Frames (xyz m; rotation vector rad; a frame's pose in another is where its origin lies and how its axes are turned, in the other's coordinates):
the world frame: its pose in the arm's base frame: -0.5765 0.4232 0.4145 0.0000 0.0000 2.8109
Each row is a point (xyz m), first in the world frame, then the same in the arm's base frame.
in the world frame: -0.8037 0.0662 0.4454
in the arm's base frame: 0.1622 0.0996 0.8599
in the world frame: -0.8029 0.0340 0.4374
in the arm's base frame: 0.1719 0.1303 0.8519
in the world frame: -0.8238 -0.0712 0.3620
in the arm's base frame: 0.2258 0.2231 0.7765
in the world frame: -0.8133 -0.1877 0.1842
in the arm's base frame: 0.2537 0.3367 0.5987
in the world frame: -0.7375 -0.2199 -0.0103
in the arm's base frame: 0.1924 0.3917 0.4042
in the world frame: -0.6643 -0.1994 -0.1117
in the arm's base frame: 0.1166 0.3961 0.3028
